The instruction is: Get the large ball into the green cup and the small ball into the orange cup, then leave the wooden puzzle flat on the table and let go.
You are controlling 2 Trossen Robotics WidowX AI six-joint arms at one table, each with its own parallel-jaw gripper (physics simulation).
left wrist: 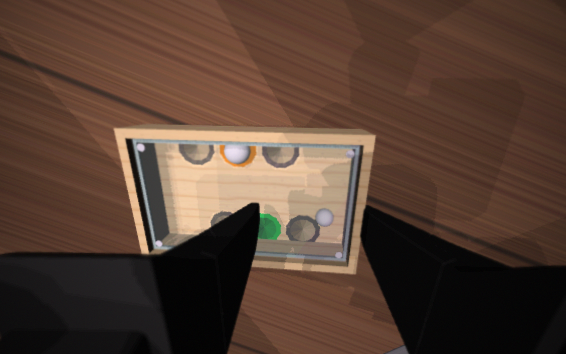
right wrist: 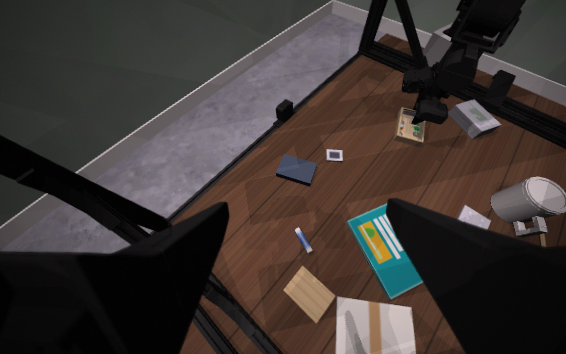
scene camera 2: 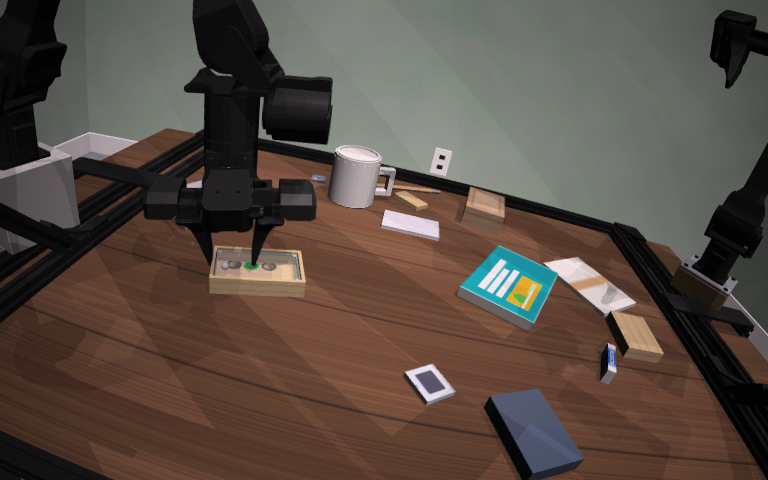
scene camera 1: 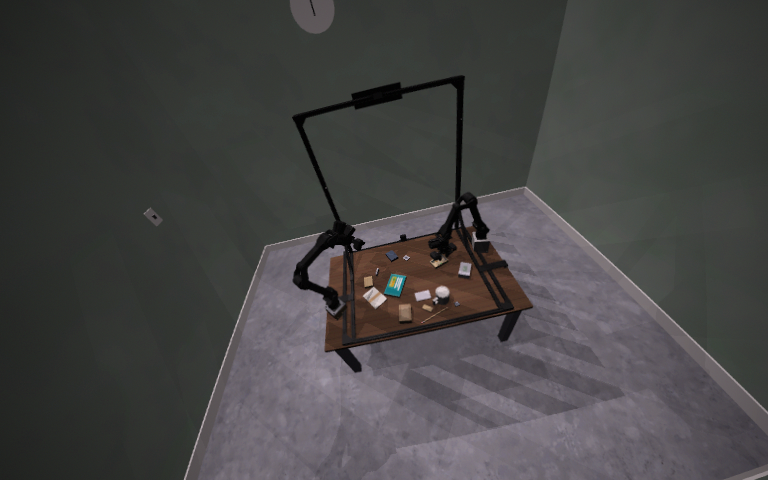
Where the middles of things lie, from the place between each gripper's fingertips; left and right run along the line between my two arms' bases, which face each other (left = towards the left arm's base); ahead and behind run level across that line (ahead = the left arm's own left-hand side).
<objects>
Right now the dark blue box point(scene camera 2: 532, 434) is 340 mm below my right hand, 190 mm to the left of it and 90 mm behind it. Round my right hand: white mug point(scene camera 2: 355, 170): 400 mm ahead, 320 mm to the left, 310 mm below; then wooden puzzle point(scene camera 2: 279, 273): 460 mm to the left, 340 mm below, 130 mm ahead.
My left hand is 30 mm to the left of the wooden puzzle and 10 mm above it. Also, from my left hand: white mug 270 mm ahead, 180 mm to the right, 20 mm above; then dark blue box 230 mm behind, 300 mm to the right, 10 mm below.
</objects>
